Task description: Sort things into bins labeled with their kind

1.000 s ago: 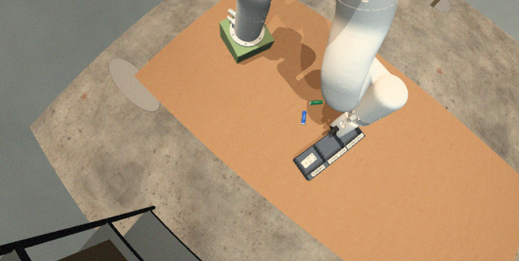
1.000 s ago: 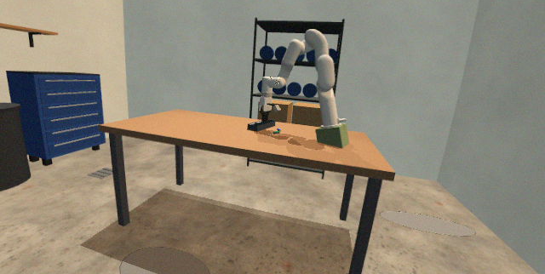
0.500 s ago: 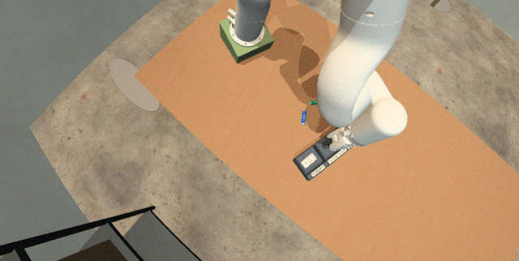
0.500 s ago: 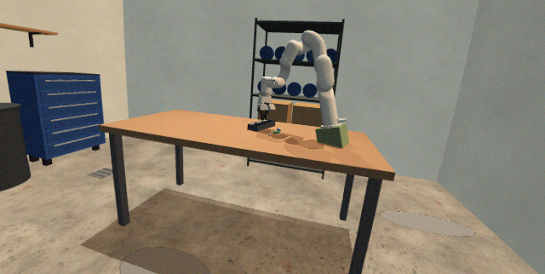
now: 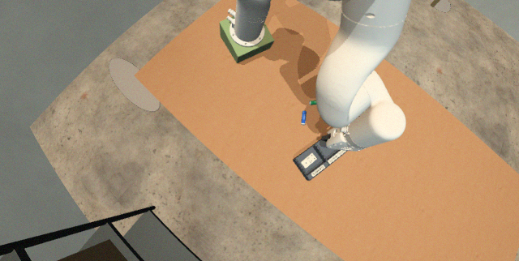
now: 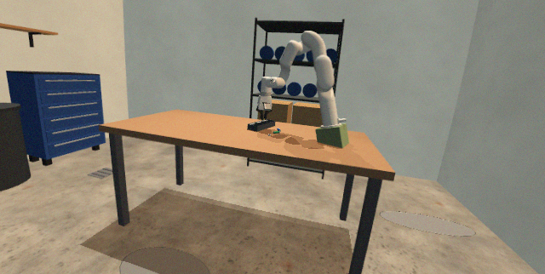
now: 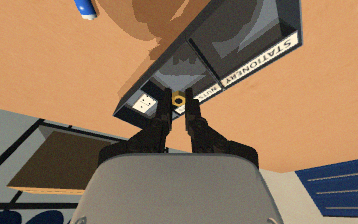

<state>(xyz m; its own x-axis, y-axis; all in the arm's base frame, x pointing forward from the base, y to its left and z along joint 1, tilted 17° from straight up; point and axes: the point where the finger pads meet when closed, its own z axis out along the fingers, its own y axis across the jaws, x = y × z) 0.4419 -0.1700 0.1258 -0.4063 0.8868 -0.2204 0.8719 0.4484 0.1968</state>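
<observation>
My gripper is now 2 cm above the brass nut. The rest, counted from my hand: blue battery (12 cm behind, 7 cm below, 4 cm to the left); dark three-part bin (6 cm below, 1 cm ahead); white domino (7 cm to the right, 7 cm below, 3 cm behind).
</observation>
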